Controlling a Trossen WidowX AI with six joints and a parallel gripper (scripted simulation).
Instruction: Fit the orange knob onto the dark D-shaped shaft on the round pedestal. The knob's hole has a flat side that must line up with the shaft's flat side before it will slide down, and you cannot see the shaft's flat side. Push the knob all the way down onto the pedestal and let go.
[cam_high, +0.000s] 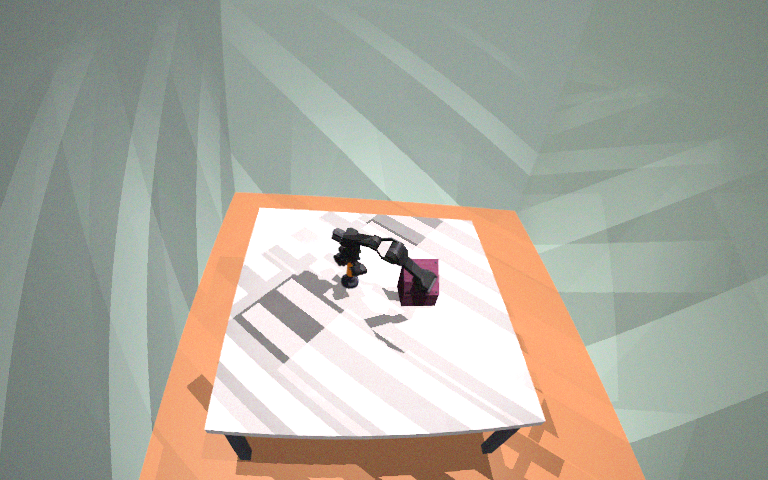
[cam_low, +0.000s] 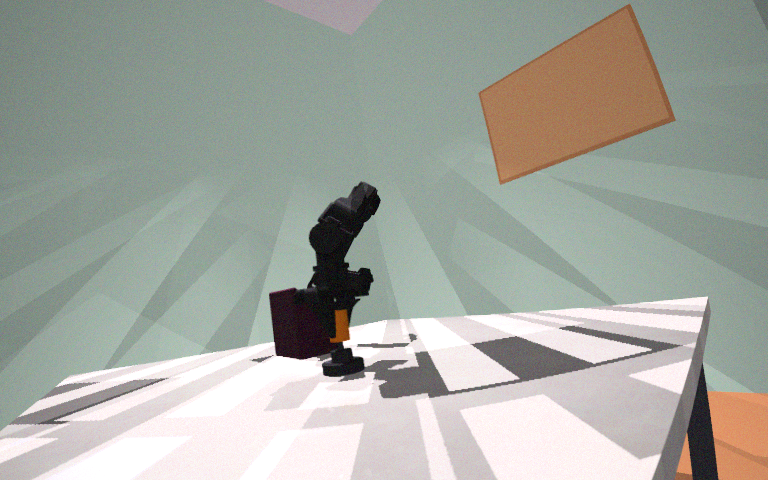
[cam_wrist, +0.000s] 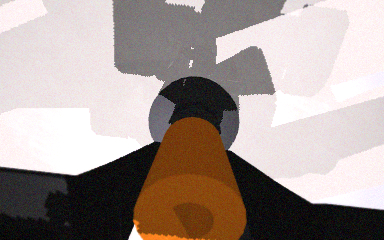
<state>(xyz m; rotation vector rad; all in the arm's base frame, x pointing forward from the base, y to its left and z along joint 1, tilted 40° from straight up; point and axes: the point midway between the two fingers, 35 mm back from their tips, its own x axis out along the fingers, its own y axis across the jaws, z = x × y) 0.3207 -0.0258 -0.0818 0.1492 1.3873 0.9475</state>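
Now: gripper tip 2 cm below the orange knob. From my gripper tip the other things lie so: pedestal (4 cm below).
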